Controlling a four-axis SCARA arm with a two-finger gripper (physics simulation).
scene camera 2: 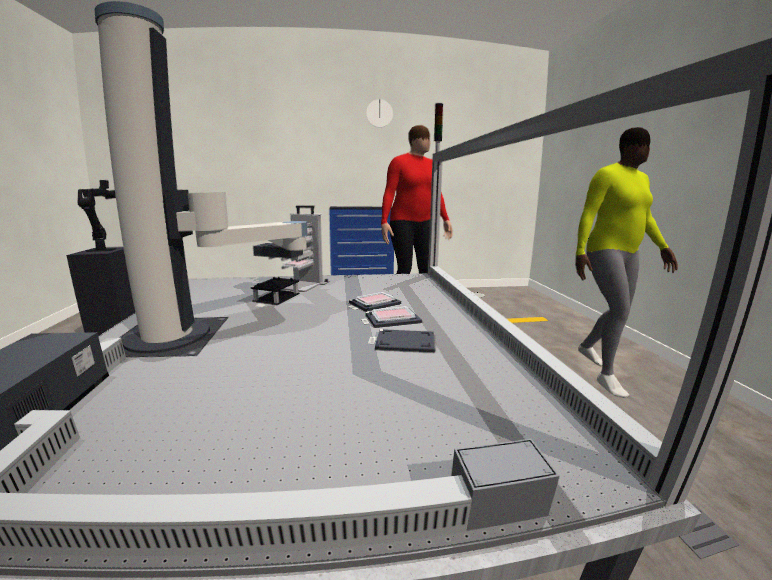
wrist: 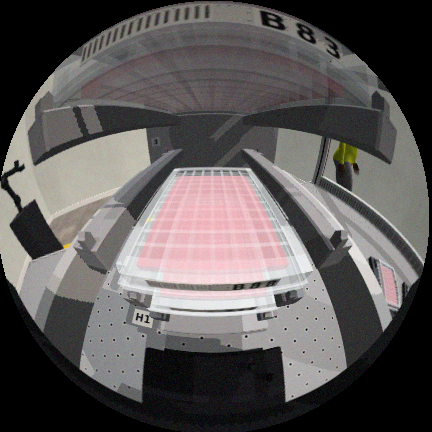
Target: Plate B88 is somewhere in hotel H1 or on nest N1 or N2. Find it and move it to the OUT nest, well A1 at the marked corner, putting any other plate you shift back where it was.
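Where they show: gripper, between the fingertips: [wrist: 211,177]; arm's base, origin of its link: [scene camera 2: 168,338].
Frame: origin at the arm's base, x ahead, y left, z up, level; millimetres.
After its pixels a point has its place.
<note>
Plate B88 [wrist: 212,225] @(x 343, y 493, z 165 mm), clear with pink wells, sits in a lower slot of hotel H1 [scene camera 2: 317,249] @(x 443, y 552, z 176 mm) [wrist: 212,137] @(x 386, y 580, z 197 mm), its label facing the camera. My gripper [scene camera 2: 299,254] @(x 366, y 540, z 169 mm) [wrist: 211,177] @(x 366, y 540, z 169 mm) is level with it, a finger along each long side, shut on it. Plate B83 [wrist: 300,31] is in the slot above. Part of another plate shows below B88. In the scene view, two nests with pink plates [scene camera 2: 375,299] @(x 672, y 231, z 35 mm) [scene camera 2: 393,313] @(x 715, y 68, z 37 mm) stand on the table, with a bare dark nest [scene camera 2: 405,340] @(x 719, y -123, z 25 mm) nearer the camera. Their labels are too small to read there.
A low black stand [scene camera 2: 275,288] @(x 294, y 288, z 73 mm) is below and left of the gripper in the scene view. The hotel's side ledges [wrist: 92,245] [wrist: 334,245] flank the plate. A grey box [scene camera 2: 505,464] @(x 748, y -671, z 88 mm) stands at the near right, and a slotted duct [scene camera 2: 549,361] @(x 1016, y -362, z 60 mm) runs along the right edge.
</note>
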